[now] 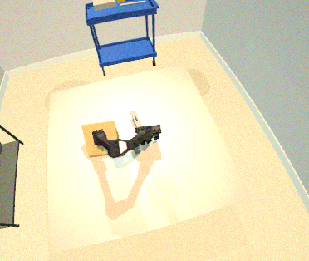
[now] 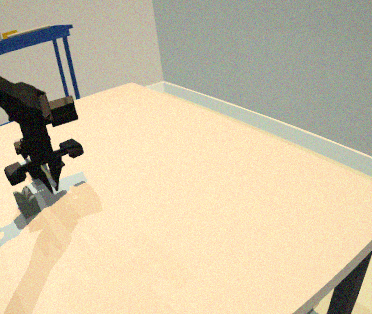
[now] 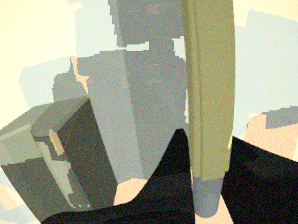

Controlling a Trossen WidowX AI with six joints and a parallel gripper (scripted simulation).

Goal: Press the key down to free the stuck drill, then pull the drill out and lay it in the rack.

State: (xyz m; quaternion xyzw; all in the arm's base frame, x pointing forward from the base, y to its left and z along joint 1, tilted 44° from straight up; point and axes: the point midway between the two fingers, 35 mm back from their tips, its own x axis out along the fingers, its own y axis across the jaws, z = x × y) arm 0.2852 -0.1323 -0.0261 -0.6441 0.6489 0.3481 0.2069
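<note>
Right now my gripper tip is 4 cm to the right of the drill, 4 cm below it and 1 cm past it. Also, from my gripper tip: grey block fixture (16 cm to the left, 4 cm above, 3 cm behind); then grey block (7 cm behind, 2 cm to the right, 1 cm above); then dark key (19 cm to the left, 5 cm above, 3 cm behind).
</note>
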